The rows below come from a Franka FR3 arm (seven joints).
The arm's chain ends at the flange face. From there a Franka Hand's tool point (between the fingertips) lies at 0.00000 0.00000 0.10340 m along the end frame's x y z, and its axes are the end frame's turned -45 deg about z.
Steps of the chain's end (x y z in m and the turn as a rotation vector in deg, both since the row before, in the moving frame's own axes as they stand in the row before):
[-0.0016, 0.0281, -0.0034, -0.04, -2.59, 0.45]
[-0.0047, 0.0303, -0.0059, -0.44, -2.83, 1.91]
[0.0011, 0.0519, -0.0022, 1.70, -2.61, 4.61]
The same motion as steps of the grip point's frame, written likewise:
[-0.0243, 0.0155, -0.0035, 1.80, -1.86, 0.45]
[-0.0289, 0.0150, -0.0060, 1.69, -2.31, 1.91]
[-0.0369, 0.0319, -0.0024, 3.05, -0.64, 4.61]

